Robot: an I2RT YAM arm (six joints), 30 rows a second.
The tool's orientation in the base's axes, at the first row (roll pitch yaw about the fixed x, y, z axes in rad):
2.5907 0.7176 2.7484
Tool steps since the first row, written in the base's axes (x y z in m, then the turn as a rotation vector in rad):
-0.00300 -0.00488 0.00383 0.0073 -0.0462 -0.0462
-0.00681 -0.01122 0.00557 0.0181 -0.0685 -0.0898
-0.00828 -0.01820 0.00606 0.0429 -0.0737 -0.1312
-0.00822 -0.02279 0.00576 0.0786 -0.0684 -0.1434
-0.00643 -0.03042 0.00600 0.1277 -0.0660 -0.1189
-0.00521 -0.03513 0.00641 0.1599 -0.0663 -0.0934
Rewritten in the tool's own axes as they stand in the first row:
-0.00184 -0.00300 -0.00592 0.0120 -0.0606 0.0225
-0.00216 -0.00817 -0.01148 0.0267 -0.0982 0.0522
-0.00348 -0.01440 -0.01473 0.0351 -0.1191 0.0952
-0.00465 -0.01874 -0.01573 0.0199 -0.1187 0.1301
-0.00825 -0.02564 -0.01665 -0.0297 -0.1065 0.1503
-0.01073 -0.02980 -0.01730 -0.0690 -0.0964 0.1570

